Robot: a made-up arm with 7 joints. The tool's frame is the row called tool.
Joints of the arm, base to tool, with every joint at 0 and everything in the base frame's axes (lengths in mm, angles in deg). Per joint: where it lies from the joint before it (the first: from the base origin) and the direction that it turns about. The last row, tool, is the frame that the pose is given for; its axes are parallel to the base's.
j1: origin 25 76 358 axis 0 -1 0
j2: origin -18 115 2 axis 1 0 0
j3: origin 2 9 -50 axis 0 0 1
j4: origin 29 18 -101 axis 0 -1 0
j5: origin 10 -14 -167 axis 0 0 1
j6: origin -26 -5 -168 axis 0 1 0
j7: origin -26 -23 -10 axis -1 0 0
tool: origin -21 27 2
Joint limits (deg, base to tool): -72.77..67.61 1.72..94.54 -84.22..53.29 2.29..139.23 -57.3..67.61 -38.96..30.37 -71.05..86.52
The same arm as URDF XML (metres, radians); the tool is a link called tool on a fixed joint. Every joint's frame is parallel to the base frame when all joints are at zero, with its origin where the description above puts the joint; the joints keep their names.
<robot name="arm">
<joint name="tool_joint" type="fixed"><parent link="link7"/><child link="tool"/><origin xyz="-0.021 0.027 0.002" rpy="0 0 0"/></joint>
<joint name="j7" type="revolute"><parent link="link6"/><child link="link7"/><origin xyz="-0.026 -0.023 -0.01" rpy="0 0 0"/><axis xyz="-1 0 0"/><limit lower="-1.2401" upper="1.5101"/></joint>
<joint name="j6" type="revolute"><parent link="link5"/><child link="link6"/><origin xyz="-0.026 -0.005 -0.168" rpy="0 0 0"/><axis xyz="0 1 0"/><limit lower="-0.68" upper="0.5301"/></joint>
<joint name="j5" type="revolute"><parent link="link4"/><child link="link5"/><origin xyz="0.01 -0.014 -0.167" rpy="0 0 0"/><axis xyz="0 0 1"/><limit lower="-1.0001" upper="1.18"/></joint>
<joint name="j4" type="revolute"><parent link="link3"/><child link="link4"/><origin xyz="0.029 0.018 -0.101" rpy="0 0 0"/><axis xyz="0 -1 0"/><limit lower="0.04" upper="2.43"/></joint>
<joint name="j3" type="revolute"><parent link="link2"/><child link="link3"/><origin xyz="0.002 0.009 -0.05" rpy="0 0 0"/><axis xyz="0 0 1"/><limit lower="-1.4699" upper="0.9301"/></joint>
<joint name="j2" type="revolute"><parent link="link1"/><child link="link2"/><origin xyz="-0.018 0.115 0.002" rpy="0 0 0"/><axis xyz="1 0 0"/><limit lower="0.03" upper="1.65"/></joint>
<joint name="j1" type="revolute"><parent link="base_link"/><child link="link1"/><origin xyz="0.025 0.076 0.358" rpy="0 0 0"/><axis xyz="0 -1 0"/><limit lower="-1.2701" upper="1.18"/></joint>
<link name="base_link"/>
<link name="link1"/>
<link name="link2"/>
<link name="link3"/>
<link name="link4"/>
<link name="link5"/>
<link name="link6"/>
<link name="link7"/>
<link name="tool"/>
</robot>

